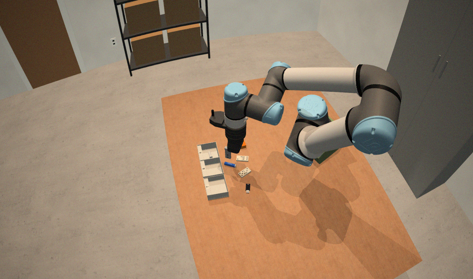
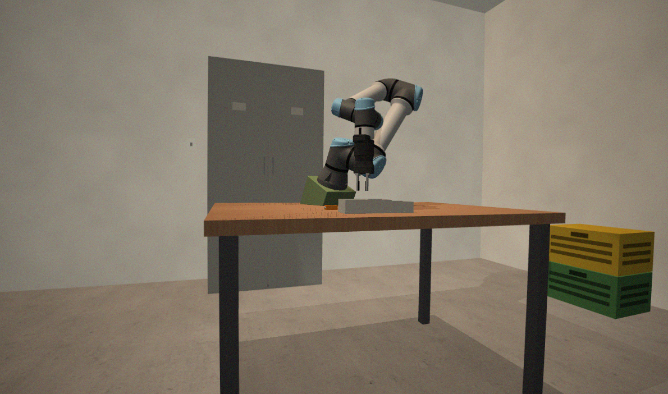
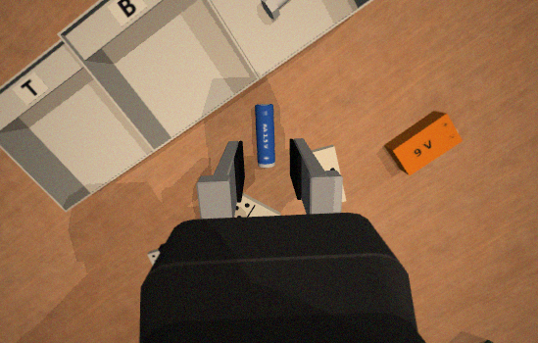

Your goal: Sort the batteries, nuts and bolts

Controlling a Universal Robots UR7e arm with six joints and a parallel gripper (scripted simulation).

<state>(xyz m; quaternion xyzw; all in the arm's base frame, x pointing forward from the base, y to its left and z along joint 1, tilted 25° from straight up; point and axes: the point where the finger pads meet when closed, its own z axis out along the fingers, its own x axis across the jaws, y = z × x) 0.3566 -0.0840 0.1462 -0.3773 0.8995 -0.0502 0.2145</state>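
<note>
Now: the blue cylindrical battery 9 cm below my hand. Also, from my hand: grey bolt (8 cm below, 7 cm to the right, 6 cm ahead); orange 9 V battery (10 cm behind, 9 cm to the right, 8 cm below); grey bin row (8 cm ahead, 7 cm below).
</note>
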